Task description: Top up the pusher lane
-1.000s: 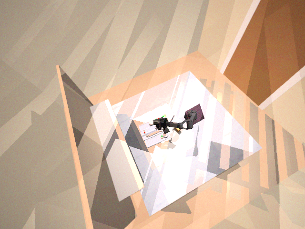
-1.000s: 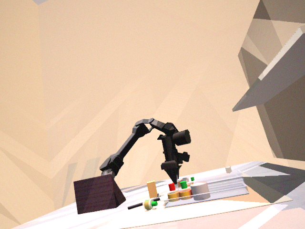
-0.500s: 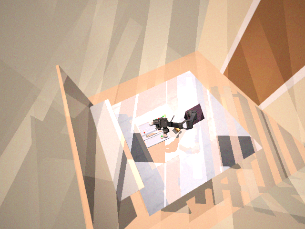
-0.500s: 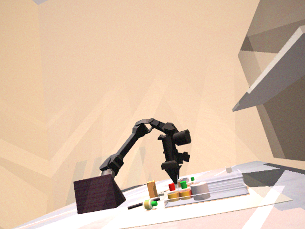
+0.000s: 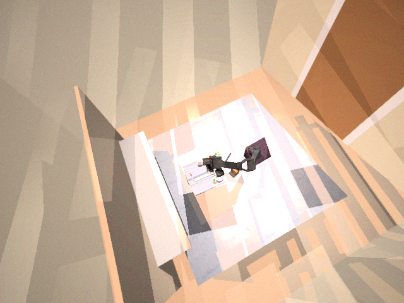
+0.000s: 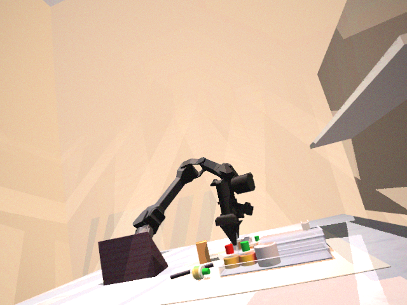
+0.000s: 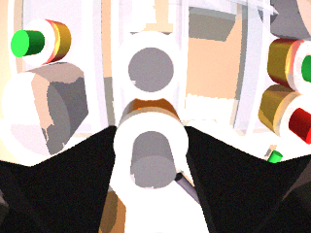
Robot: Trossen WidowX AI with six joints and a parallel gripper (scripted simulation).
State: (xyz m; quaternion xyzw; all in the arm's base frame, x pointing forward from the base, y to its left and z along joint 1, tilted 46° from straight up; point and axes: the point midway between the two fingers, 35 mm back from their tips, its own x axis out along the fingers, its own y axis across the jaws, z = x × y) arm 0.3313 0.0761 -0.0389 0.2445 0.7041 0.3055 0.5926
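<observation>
Right now my gripper tip is 140 mm past the tan block, 60 mm to the right of it and 10 mm above it. Also, from my gripper tip: grey shelf 500 mm ahead, 60 mm to the left, 320 mm above; then dark rod 140 mm behind, 80 mm to the right, 40 mm below; then lane rack 150 mm ahead, 20 mm to the right, 30 mm below.
</observation>
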